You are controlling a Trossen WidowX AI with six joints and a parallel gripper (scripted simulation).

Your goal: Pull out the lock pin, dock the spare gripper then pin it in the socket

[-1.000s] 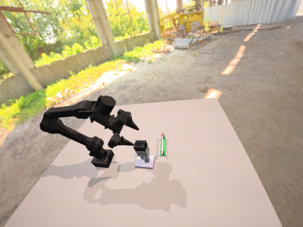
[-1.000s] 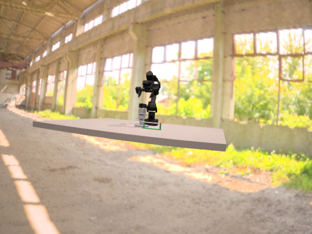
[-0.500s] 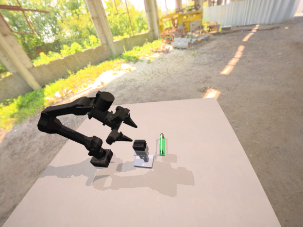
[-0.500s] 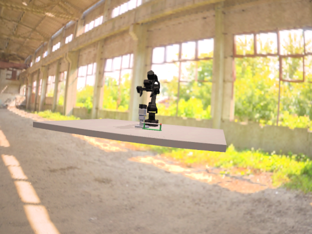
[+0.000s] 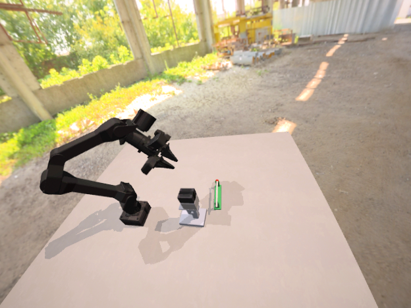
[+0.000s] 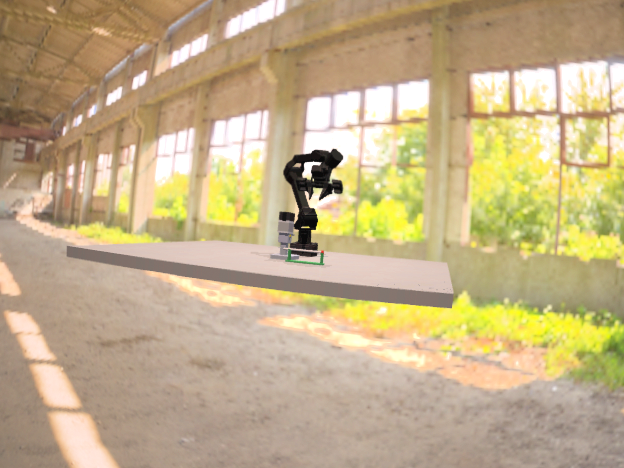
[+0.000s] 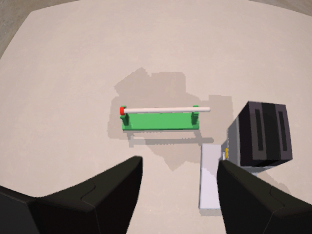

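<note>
The green cradle lies 220 mm below my gripper tip, 140 mm ahead of it and 10 mm to the right of it. From my gripper tip the other things lie so: grey mount 190 mm below, 90 mm to the right, 20 mm ahead; spare gripper 110 mm below, 100 mm to the right, 30 mm ahead.
</note>
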